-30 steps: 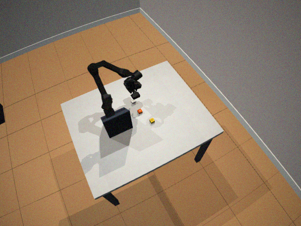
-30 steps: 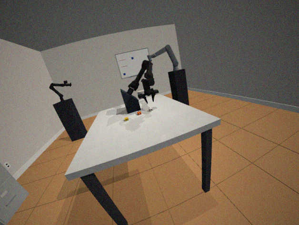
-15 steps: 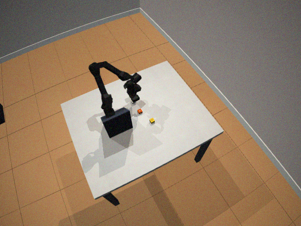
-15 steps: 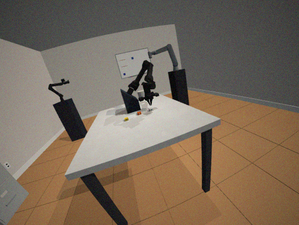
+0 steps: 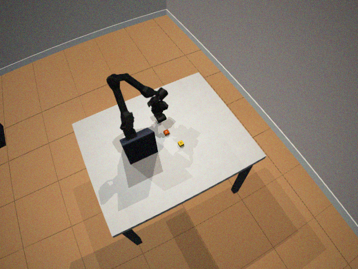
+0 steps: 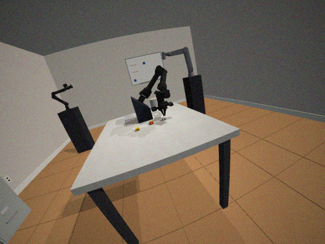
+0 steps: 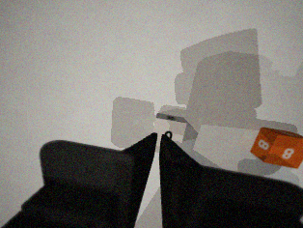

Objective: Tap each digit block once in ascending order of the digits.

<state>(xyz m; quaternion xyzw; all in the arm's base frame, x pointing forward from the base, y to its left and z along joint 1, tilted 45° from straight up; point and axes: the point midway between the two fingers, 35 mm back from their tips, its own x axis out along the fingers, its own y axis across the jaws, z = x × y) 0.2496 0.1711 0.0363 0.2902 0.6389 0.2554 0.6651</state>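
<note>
My gripper tip is now 1 cm to the left of the white block and 2 cm above it. From my gripper tip the other things lie so: yellow block 4 cm ahead, 26 cm to the right, 2 cm below; then orange block 13 cm to the right, 2 cm below.
</note>
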